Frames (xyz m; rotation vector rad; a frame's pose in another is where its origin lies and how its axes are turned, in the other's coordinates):
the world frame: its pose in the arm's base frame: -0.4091 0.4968 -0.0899 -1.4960 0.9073 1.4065
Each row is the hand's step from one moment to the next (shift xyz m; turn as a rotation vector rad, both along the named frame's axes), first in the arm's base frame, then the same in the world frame.
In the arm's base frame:
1: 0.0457 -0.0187 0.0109 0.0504 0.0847 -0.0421
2: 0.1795 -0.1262 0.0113 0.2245 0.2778 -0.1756
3: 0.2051 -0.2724 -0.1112 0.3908 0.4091 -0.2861
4: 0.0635 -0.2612 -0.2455 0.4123 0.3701 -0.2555
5: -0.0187 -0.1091 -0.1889 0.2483 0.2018 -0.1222
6: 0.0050 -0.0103 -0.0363 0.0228 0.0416 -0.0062
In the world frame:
1: -0.0074 -0.0368 -0.0338 0.0511 -0.0725 0.0601
2: -0.0004 -0.1223 -0.1825 0.2108 -0.2886 0.1752
3: 0.1163 -0.0802 -0.3297 0.3436 -0.4778 0.2358
4: 0.2366 0.0617 -0.2697 0.3133 -0.4871 0.1921
5: 0.1803 0.0771 -0.0974 0.1561 -0.2892 0.0965
6: 0.0360 0.0030 -0.0119 0.0105 -0.0354 0.0304

